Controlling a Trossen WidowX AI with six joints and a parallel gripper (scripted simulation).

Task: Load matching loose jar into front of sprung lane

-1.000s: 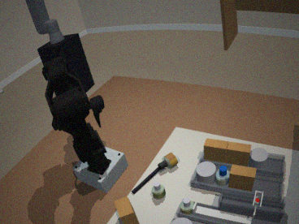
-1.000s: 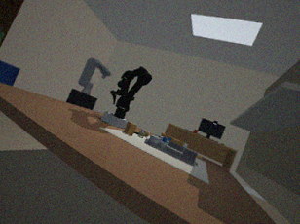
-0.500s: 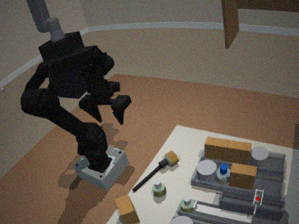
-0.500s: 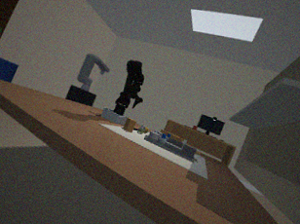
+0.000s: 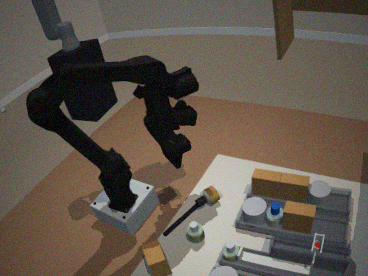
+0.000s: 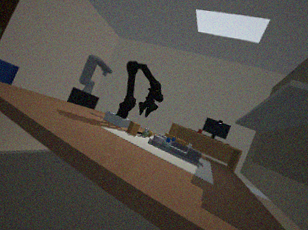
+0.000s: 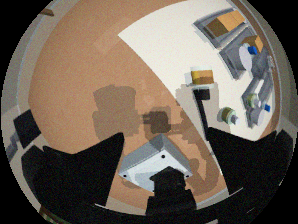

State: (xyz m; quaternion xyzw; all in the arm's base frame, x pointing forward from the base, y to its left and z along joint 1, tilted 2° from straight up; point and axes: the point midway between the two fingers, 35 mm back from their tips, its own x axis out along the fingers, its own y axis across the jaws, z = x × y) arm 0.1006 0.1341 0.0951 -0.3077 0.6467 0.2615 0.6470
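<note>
Right now my gripper tip is 50 mm short of the black tool, 100 mm to the left of it and 120 mm above it. The rest, counted from my gripper tip: red marker (400 mm ahead, 150 mm to the right, 50 mm below); then tan box (60 mm ahead, 250 mm to the right, 90 mm below).
</note>
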